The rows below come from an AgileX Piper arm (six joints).
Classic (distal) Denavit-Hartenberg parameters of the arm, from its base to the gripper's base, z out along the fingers. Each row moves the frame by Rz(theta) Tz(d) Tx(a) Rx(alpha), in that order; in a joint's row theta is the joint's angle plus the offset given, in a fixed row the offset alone. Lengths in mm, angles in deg.
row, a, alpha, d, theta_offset
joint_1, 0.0, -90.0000, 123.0, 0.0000
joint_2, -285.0, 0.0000, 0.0, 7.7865
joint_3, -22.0, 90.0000, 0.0, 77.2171
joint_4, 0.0, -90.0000, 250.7, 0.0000
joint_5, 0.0, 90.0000, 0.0, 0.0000
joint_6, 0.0, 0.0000, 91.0, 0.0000
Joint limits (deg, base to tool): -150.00..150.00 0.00..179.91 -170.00..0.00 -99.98..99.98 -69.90..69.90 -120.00..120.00
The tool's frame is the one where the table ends.
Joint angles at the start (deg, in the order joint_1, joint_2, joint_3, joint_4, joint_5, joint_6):
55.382, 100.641, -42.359, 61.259, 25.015, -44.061
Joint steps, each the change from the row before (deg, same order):
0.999, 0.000, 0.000, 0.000, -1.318, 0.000
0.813, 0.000, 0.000, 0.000, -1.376, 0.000
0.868, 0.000, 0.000, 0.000, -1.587, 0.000
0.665, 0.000, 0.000, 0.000, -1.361, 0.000
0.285, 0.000, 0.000, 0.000, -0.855, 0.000
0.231, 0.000, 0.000, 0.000, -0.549, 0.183
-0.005, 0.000, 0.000, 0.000, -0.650, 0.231
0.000, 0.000, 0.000, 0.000, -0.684, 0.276
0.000, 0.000, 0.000, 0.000, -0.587, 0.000
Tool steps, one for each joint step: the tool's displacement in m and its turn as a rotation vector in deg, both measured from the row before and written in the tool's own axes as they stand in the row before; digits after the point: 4 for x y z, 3 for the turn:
0.0003, 0.0031, 0.0016, 0.602, -0.523, -0.848
-0.0001, 0.0022, 0.0013, 0.689, -0.655, -0.691
-0.0003, 0.0023, 0.0013, 0.804, -0.797, -0.739
-0.0004, 0.0016, 0.0009, 0.706, -0.725, -0.566
-0.0005, 0.0004, 0.0004, 0.488, -0.509, -0.243
-0.0002, 0.0005, 0.0003, 0.293, -0.312, -0.014
-0.0008, -0.0007, 0.0000, 0.452, -0.471, 0.235
-0.0008, -0.0007, 0.0000, 0.471, -0.496, 0.276
-0.0007, -0.0006, 0.0000, 0.403, -0.427, 0.000

